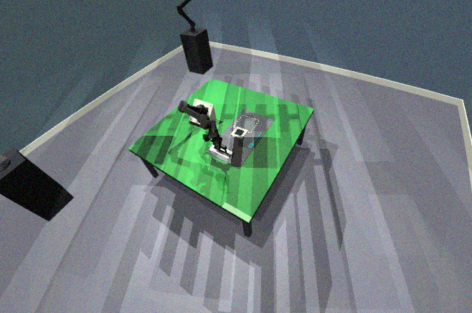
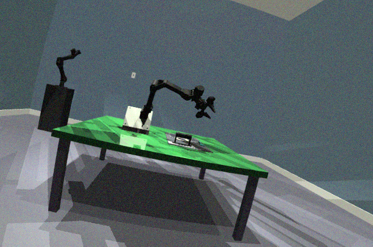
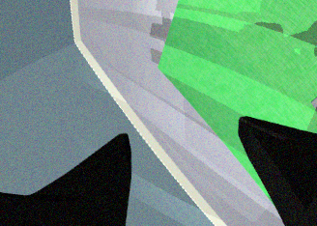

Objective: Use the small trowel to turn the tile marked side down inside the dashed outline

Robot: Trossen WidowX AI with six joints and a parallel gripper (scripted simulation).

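Right now my gripper tip is 230 mm above the small trowel, 170 mm to the right of it and 160 mm past it. The rest, counted from my gripper tip: grey mat 410 mm to the left, 290 mm below, 60 mm behind; then thin teal strip 380 mm to the left, 260 mm below, 80 mm ahead; then tile 420 mm to the left, 260 mm below, 90 mm behind.
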